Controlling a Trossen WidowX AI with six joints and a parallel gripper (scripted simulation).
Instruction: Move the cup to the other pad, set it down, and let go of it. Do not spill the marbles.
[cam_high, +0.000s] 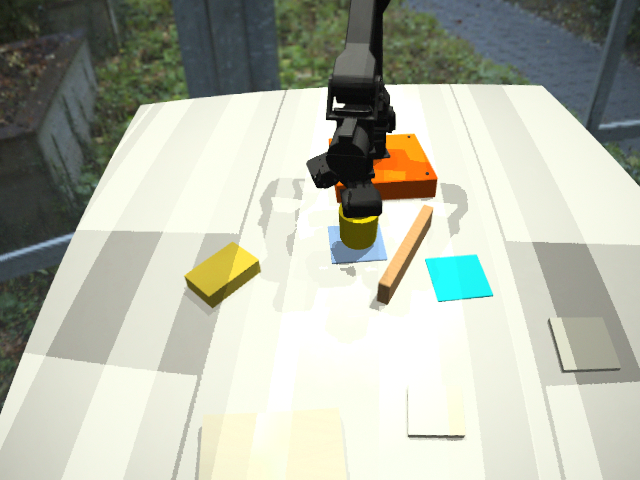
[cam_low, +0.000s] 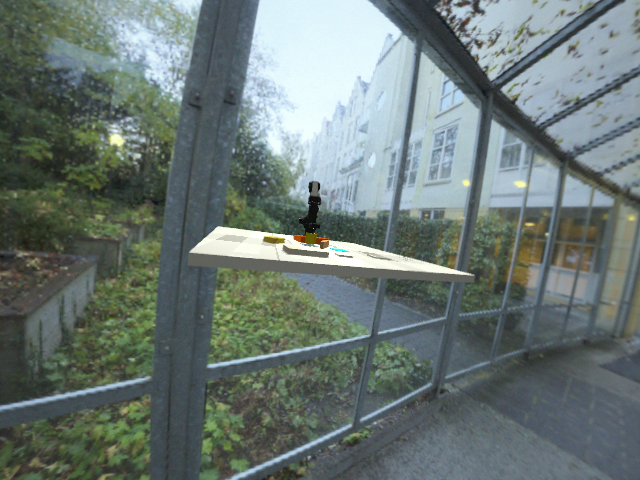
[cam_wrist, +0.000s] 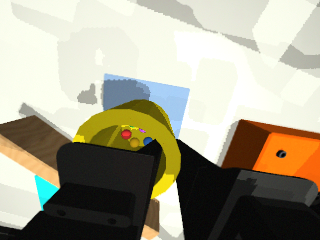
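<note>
Now: gripper tip 150 mm to the right of the cyan pad, 150 mm short of it and 50 mm above it. From my gripper tip the other things lie so: wooden bar (90 mm ahead, 70 mm to the left, 30 mm below); then yellow cup (20 mm ahead).
</note>
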